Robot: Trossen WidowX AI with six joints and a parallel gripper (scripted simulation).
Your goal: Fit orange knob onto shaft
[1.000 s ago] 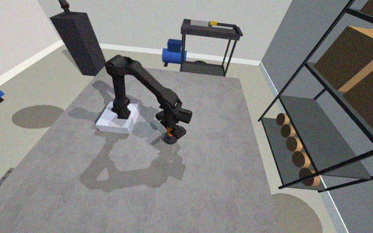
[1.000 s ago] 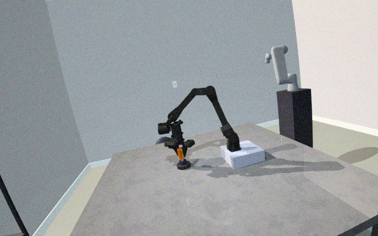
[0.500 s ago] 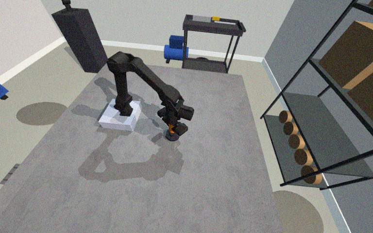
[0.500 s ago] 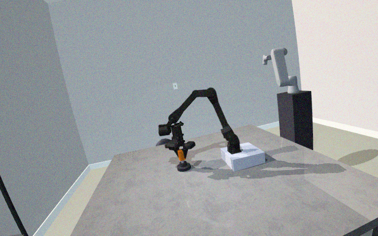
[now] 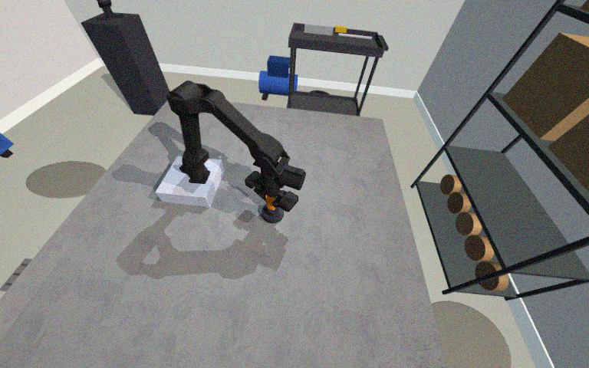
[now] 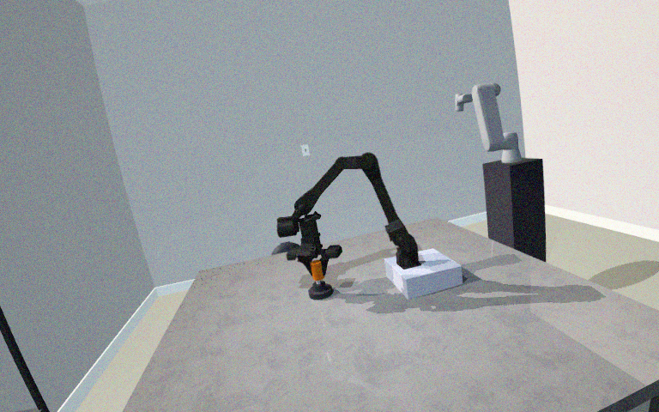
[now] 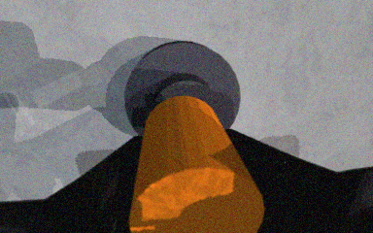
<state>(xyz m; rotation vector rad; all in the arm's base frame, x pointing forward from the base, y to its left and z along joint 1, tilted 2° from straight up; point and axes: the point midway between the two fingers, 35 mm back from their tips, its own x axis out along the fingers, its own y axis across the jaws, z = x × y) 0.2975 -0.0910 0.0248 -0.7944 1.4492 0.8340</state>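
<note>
My gripper tip is 1 cm short of the round black pedestal and 4 cm above it. Round my gripper tip: orange knob (3 cm above).
</note>
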